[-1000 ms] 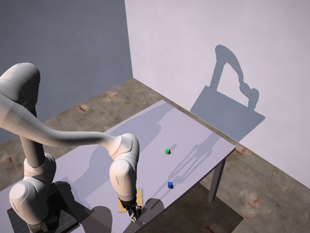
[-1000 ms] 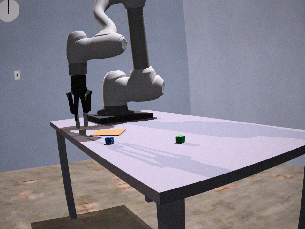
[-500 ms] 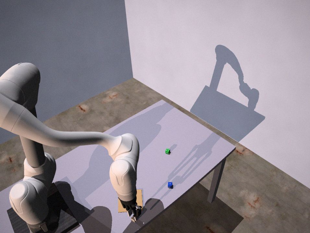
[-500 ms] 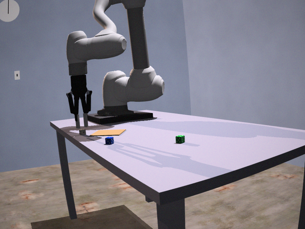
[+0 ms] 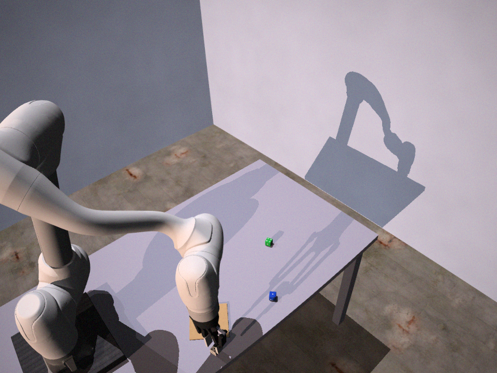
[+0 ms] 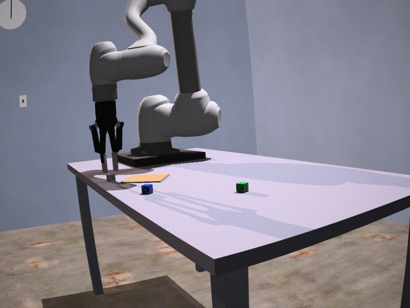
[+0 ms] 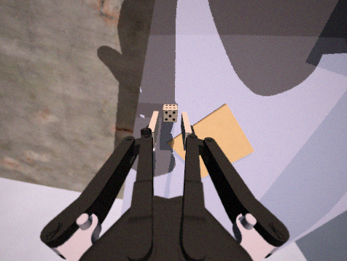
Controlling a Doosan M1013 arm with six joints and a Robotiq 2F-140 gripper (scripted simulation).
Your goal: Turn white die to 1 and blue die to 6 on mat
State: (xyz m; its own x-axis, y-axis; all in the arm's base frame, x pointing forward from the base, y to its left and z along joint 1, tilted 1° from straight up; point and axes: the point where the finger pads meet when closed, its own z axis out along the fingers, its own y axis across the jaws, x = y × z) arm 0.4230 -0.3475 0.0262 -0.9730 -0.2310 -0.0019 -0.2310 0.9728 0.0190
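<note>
Now: hand 5 cm above the white die. Round my hand: green die (47 cm ahead, 23 cm to the left, 5 cm below); then tan mat (6 cm ahead, 11 cm to the left, 6 cm below); then blue die (30 cm ahead, 3 cm to the left, 5 cm below).
</note>
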